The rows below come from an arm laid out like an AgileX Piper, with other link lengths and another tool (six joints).
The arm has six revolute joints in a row. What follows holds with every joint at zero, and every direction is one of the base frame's. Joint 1 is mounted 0.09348 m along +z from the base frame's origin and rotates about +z. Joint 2 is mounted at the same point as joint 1 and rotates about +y. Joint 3 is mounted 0.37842 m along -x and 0.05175 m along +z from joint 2 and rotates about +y. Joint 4 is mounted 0.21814 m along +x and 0.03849 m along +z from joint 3 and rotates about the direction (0.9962, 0, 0.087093). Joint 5 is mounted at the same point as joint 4 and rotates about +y. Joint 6 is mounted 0.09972 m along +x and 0.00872 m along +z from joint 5 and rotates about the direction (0.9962, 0, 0.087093). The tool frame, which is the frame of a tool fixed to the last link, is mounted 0.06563 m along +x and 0.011 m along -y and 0.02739 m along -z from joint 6; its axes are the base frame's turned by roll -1.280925, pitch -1.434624 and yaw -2.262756 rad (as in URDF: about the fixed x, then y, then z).
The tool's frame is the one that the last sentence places.
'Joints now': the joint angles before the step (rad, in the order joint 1, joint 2, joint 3, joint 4, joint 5, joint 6). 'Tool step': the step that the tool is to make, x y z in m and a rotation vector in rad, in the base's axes. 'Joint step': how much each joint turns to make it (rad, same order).
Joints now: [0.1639 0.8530 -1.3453 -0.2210 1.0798 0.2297]
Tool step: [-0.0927 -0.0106 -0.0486 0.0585 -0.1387 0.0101]
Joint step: [0.0002 -0.3282 0.2192 0.0228 -0.0339 0.0232]
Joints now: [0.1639 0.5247 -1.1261 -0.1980 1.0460 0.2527]
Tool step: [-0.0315 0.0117 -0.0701 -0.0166 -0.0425 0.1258]
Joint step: [-0.0044 -0.2124 0.2583 0.1301 -0.0999 -0.1244]
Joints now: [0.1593 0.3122 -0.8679 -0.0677 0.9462 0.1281]
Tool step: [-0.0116 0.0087 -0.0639 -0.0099 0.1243 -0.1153]
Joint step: [-0.1444 -0.0816 0.1852 0.0341 0.0198 -0.0299]
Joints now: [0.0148 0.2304 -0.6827 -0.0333 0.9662 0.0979]
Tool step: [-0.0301 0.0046 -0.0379 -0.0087 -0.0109 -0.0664]
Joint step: [-0.0714 -0.1545 0.0561 0.0031 0.0870 -0.0138]
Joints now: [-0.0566 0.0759 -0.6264 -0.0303 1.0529 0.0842]
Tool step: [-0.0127 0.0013 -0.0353 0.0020 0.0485 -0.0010]
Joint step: [-0.0037 -0.0840 0.0673 0.0033 0.0652 -0.0051]
